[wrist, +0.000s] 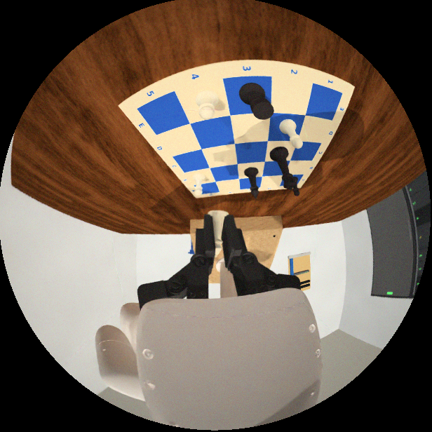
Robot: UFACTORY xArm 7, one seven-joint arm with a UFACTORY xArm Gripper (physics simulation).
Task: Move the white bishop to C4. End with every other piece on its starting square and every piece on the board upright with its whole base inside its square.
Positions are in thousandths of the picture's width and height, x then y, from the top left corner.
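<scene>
A chessboard (383,260) is here in my sight, and together with it I see my gripper (501,522).
</scene>
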